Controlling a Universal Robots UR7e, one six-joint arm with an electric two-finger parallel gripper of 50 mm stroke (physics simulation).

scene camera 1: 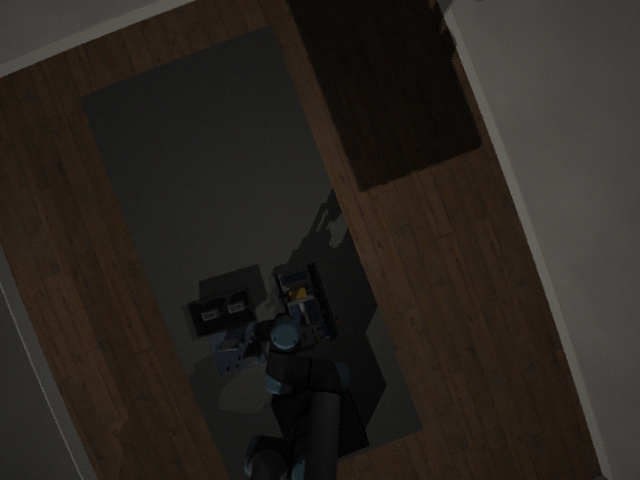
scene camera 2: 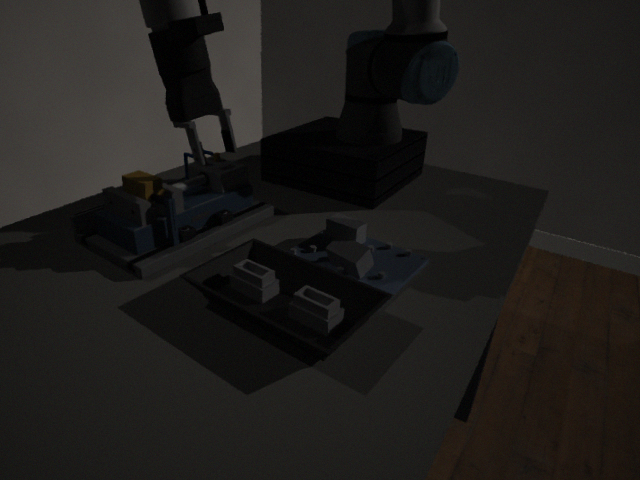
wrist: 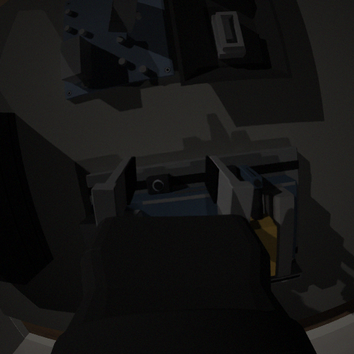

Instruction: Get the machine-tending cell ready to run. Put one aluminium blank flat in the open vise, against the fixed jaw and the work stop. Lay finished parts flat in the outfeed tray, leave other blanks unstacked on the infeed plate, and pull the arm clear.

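Pixels of known places: gripper, fingertip midpoint: (scene camera 2: 216,157); arm's base, link origin: (scene camera 2: 368,136).
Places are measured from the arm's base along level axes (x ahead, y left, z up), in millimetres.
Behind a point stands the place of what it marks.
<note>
My gripper (scene camera 2: 216,156) @(x 449, y -1, z 47 mm) (wrist: 170,170) is open and empty above the rear part of the blue vise (scene camera 2: 206,202) @(x 438, y -49, z -44 mm) (wrist: 175,204). In scene camera 1 it is hidden under the wrist. A yellow block (scene camera 2: 139,183) @(x 540, y -79, z 10 mm) (wrist: 267,240) sits between the vise's end jaw (scene camera 2: 125,205) @(x 566, y -84, z -19 mm) (wrist: 285,232) and its inner jaw plate (scene camera 2: 174,197) @(x 500, y -49, z -16 mm). Two grey blanks, one (scene camera 2: 345,230) @(x 328, y 164, z -68 mm) behind and one (scene camera 2: 351,256) @(x 407, y 228, z -60 mm) in front that looks tilted, are on the blue infeed plate (scene camera 2: 403,266) @(x 325, y 274, z -95 mm) (wrist: 155,42). Two pocketed finished parts, one (scene camera 2: 253,280) @(x 538, y 162, z -65 mm) (scene camera 1: 210,314) @(x 525, y 253, z -71 mm) and another (scene camera 2: 316,308) (scene camera 1: 236,306), are in the dark outfeed tray (scene camera 2: 356,299) @(x 469, y 279, z -78 mm) (wrist: 200,70).
The infeed plate carries several upright pins. The robot's black base block (scene camera 2: 330,165) @(x 158, y 8, z -31 mm) stands behind the plate and vise. A light rail (scene camera 2: 206,240) @(x 475, y -10, z -89 mm) runs along the vise's near side. A blue bent handle (scene camera 2: 186,164) @(x 382, y -171, z -16 mm) stands up at the vise's rear, close to the fingers. The scene is dark.
</note>
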